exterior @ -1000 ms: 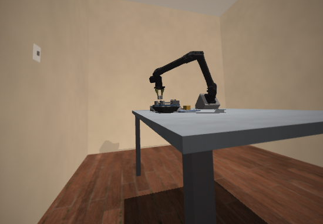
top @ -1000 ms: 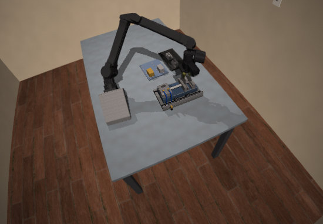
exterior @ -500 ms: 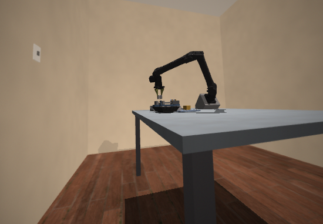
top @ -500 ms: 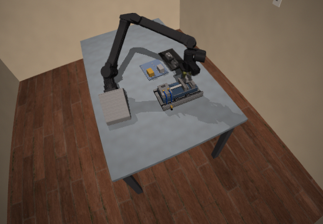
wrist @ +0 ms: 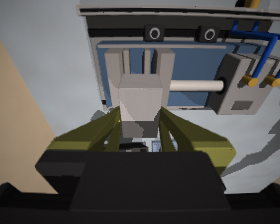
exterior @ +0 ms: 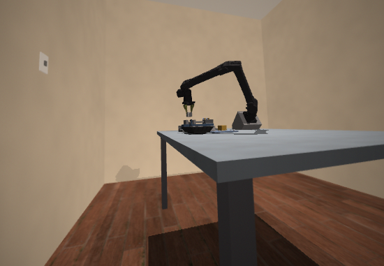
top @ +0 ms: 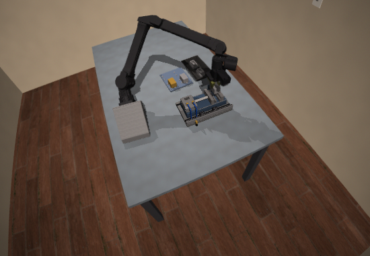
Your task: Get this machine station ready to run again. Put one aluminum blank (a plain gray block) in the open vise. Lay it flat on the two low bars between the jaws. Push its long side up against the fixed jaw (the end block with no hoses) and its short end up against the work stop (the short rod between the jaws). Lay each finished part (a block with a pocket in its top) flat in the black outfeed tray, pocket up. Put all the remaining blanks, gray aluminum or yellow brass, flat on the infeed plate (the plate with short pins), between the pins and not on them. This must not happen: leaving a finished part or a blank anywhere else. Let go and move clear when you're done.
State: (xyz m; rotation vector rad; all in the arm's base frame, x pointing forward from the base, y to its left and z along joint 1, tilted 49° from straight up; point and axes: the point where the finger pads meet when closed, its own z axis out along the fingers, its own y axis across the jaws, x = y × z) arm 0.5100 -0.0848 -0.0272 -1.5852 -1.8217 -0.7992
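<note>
Now: the blue vise base 7 cm behind my hand and 12 cm below it. From my hand the other things lie so: yellow brass blank (21 cm behind, 24 cm to the left, 13 cm below).
</note>
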